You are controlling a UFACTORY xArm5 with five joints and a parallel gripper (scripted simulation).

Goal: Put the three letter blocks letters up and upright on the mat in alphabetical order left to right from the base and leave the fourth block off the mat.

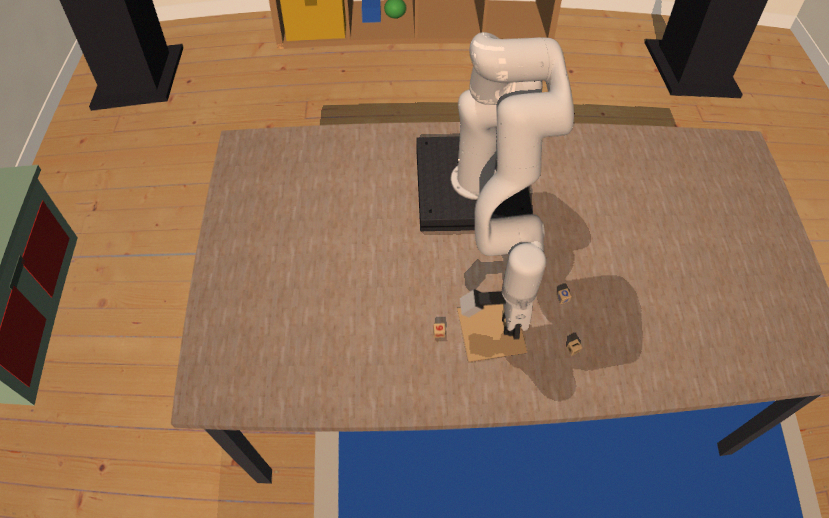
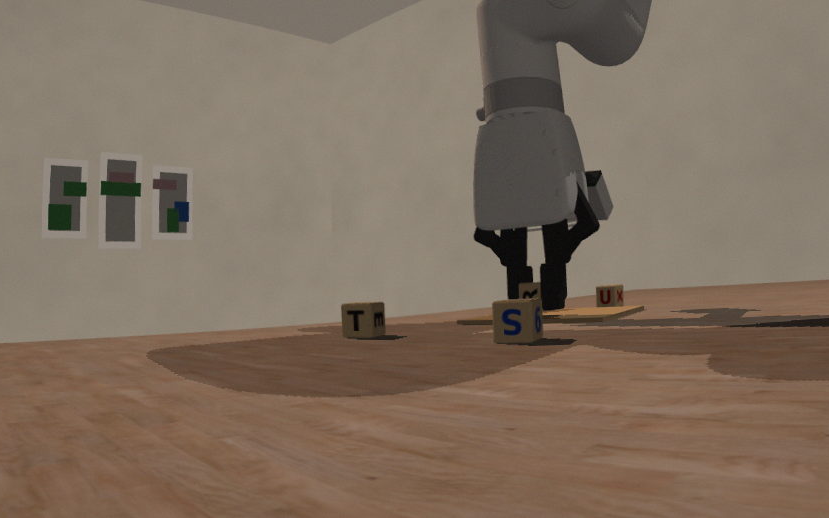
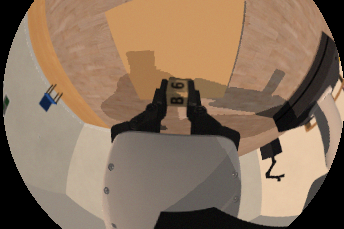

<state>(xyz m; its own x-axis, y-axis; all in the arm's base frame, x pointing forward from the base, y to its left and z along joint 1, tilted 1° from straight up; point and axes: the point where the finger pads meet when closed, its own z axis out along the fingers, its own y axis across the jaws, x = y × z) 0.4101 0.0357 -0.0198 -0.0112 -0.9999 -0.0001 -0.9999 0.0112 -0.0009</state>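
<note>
My gripper is now 4 cm to the left of the tan mat and 3 cm above it. Also, from my hand: letter block 16 cm to the right, 2 cm below.
</note>
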